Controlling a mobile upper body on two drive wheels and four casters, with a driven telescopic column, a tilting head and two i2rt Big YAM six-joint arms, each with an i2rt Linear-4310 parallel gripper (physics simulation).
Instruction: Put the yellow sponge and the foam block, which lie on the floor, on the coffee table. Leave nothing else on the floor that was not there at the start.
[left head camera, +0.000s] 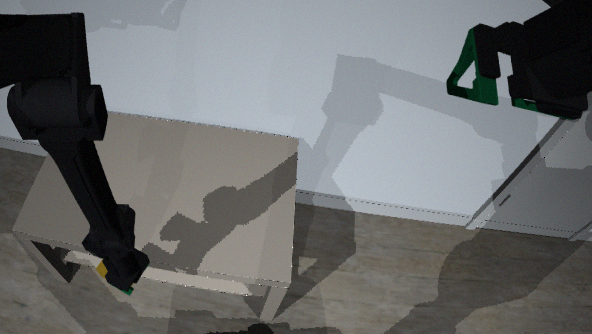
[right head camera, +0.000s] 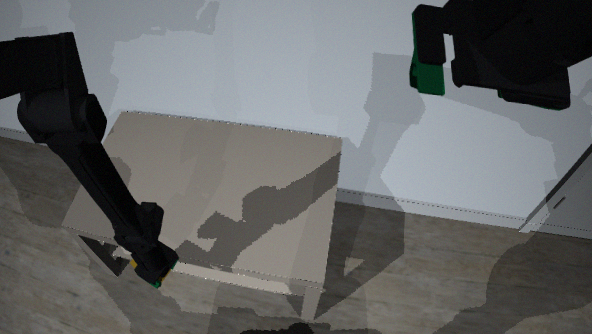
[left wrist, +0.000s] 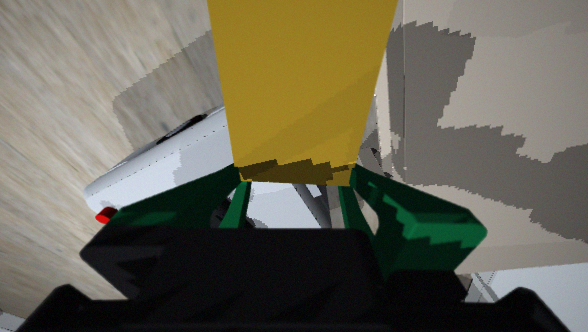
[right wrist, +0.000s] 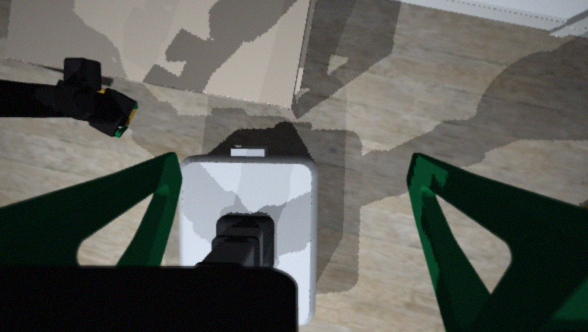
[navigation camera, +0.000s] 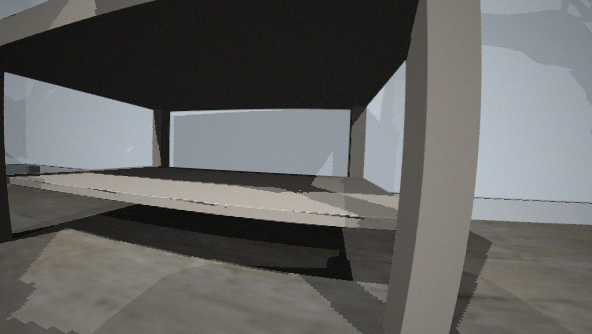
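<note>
The yellow sponge is clamped between the green fingers of my left gripper, which is shut on it. In the head views this gripper overlaps the left part of the near edge of the coffee table; the right wrist view shows it beside that edge. My right gripper is open, with nothing between its fingers, to the right of the table in the head views. The foam block does not show in these views.
A pale wall stands behind the table. A grey-white cabinet is at the right. The white robot base stands near the table's front corner. The table has a lower shelf.
</note>
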